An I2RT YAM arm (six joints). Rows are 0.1 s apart.
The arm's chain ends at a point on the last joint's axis. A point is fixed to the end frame.
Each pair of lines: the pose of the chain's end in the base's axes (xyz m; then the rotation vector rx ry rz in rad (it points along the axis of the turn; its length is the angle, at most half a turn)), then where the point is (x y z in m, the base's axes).
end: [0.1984 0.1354 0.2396 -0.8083 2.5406 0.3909]
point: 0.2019 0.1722 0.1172
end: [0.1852 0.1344 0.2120 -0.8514 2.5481 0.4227]
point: 0.1845 0.1721 0.0898
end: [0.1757 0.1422 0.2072 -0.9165 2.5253 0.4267]
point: 0.1743 0.1793 0.0848
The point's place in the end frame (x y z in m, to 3 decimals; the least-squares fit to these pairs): 0.040 0.011 0.121
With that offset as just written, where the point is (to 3 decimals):
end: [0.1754 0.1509 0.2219 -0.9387 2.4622 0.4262]
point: 0.180 0.190 0.100
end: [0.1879 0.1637 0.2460 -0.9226 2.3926 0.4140]
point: 0.200 0.206 0.126
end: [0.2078 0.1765 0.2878 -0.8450 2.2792 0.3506]
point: 0.239 0.221 0.172
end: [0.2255 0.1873 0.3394 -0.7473 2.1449 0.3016]
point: 0.276 0.234 0.232
